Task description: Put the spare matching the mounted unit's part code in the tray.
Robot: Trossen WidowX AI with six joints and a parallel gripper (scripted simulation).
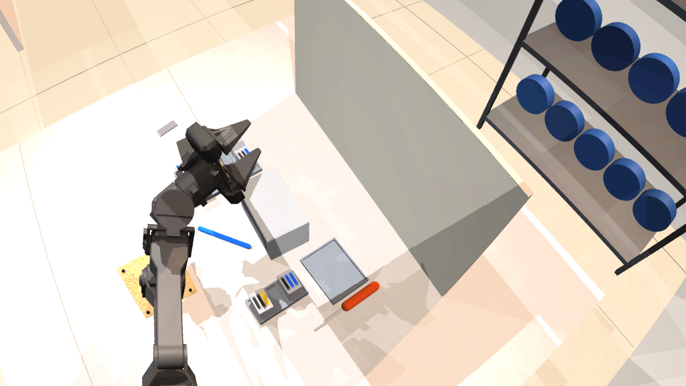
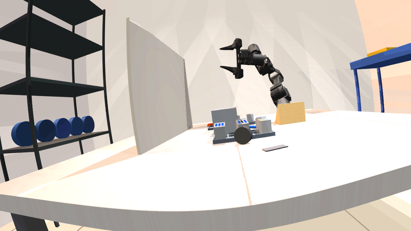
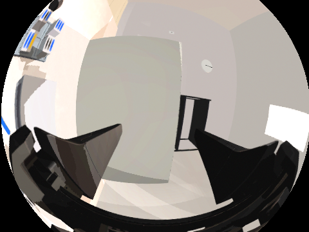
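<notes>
The grey spare lies 290 mm below my gripper tip, 230 mm to the left of it and 90 mm behind it. The rest, counted from my gripper tip: grey panel: 250 mm ahead, 100 mm below, 50 mm to the right; then blue stick: 320 mm below, 110 mm behind, 30 mm to the left; then grey box: 280 mm below, 10 mm ahead.
</notes>
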